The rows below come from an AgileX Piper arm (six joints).
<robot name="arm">
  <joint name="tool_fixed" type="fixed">
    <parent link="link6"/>
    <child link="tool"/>
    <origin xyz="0 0 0" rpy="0 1.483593 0"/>
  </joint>
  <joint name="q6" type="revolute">
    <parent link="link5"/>
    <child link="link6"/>
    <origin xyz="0.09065 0 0.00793"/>
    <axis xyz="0.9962 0 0.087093"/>
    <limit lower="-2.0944" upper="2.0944"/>
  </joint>
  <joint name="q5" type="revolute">
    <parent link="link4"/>
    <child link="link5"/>
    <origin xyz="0 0 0"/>
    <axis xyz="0 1 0"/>
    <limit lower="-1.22" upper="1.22"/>
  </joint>
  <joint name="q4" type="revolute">
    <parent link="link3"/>
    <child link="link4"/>
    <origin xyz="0.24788 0 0.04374"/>
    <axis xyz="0.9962 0 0.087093"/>
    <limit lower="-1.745" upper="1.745"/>
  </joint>
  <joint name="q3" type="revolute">
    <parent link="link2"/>
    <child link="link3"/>
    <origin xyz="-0.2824 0 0.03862"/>
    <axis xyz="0 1 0"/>
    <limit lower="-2.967" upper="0"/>
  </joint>
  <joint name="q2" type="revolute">
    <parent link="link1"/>
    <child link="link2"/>
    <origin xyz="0 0 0"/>
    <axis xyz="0 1 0"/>
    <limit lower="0" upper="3.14"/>
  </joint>
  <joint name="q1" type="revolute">
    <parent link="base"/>
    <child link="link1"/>
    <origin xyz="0 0 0.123"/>
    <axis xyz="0 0 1"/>
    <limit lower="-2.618" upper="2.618"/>
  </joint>
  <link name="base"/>
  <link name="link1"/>
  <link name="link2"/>
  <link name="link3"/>
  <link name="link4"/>
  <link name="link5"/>
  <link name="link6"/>
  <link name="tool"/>
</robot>
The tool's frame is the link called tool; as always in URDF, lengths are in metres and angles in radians.
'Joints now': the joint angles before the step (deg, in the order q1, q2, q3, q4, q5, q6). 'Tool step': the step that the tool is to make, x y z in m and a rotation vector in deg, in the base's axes. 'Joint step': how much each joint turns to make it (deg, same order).
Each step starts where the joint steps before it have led.
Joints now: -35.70, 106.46, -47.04, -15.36, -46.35, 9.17
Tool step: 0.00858, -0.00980, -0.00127, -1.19, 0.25, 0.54
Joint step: -0.69, 2.12, -3.09, -1.61, 0.51, -0.05
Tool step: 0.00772, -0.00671, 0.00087, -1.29, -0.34, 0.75
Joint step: -0.34, 1.54, -2.58, -1.36, 0.00, -0.01
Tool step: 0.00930, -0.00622, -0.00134, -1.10, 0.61, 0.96
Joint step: -0.11, 1.84, -2.92, -1.61, 0.97, 0.00
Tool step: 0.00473, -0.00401, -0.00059, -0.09, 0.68, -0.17
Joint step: 0.00, 0.86, -1.67, -0.17, 1.39, -0.01
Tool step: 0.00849, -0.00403, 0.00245, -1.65, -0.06, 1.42
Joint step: 0.00, 1.20, -2.63, -2.00, 0.39, 0.12
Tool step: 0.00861, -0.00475, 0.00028, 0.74, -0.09, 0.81
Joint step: 0.00, 1.43, -2.81, -1.95, 1.21, 2.41
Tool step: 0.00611, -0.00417, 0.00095, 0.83, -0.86, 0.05
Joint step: 0.00, 1.09, -2.06, -0.52, 0.34, 1.72
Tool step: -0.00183, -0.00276, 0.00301, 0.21, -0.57, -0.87
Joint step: -0.34, -0.34, -0.06, 0.69, 0.06, 0.06
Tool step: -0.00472, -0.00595, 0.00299, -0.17, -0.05, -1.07
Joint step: -0.98, -0.46, 0.00, -0.01, 0.35, 0.01
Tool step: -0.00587, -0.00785, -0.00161, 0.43, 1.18, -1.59
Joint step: -1.20, -0.06, 0.00, 0.00, 1.37, -0.01
